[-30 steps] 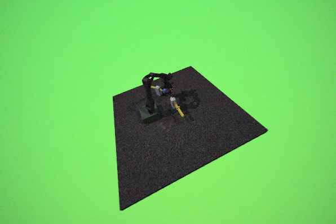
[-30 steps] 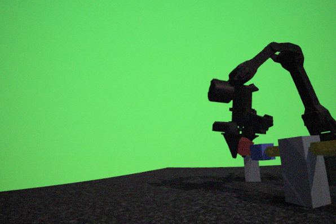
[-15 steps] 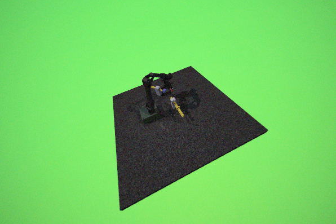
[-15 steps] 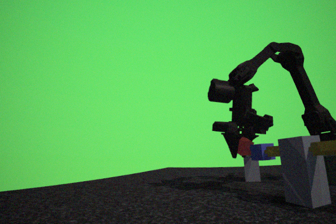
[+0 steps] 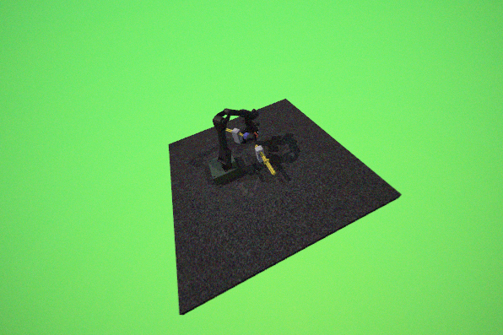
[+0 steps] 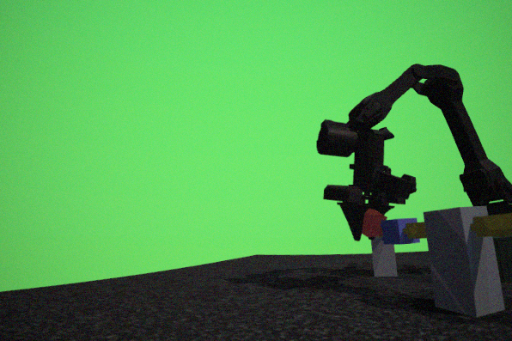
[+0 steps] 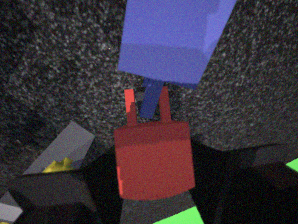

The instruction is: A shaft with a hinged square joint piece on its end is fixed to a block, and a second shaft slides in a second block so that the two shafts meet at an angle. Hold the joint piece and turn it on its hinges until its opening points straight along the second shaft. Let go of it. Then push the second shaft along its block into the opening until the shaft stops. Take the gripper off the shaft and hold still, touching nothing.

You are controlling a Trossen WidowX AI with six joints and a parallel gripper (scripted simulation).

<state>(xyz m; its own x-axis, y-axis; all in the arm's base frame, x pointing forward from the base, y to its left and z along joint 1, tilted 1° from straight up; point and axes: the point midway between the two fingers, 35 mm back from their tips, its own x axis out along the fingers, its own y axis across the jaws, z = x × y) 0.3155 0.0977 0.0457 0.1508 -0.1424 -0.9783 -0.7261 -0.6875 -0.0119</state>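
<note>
Right now the red joint piece is 3 cm above my gripper tip, 2 cm to the left of it and 1 cm behind it.
</note>
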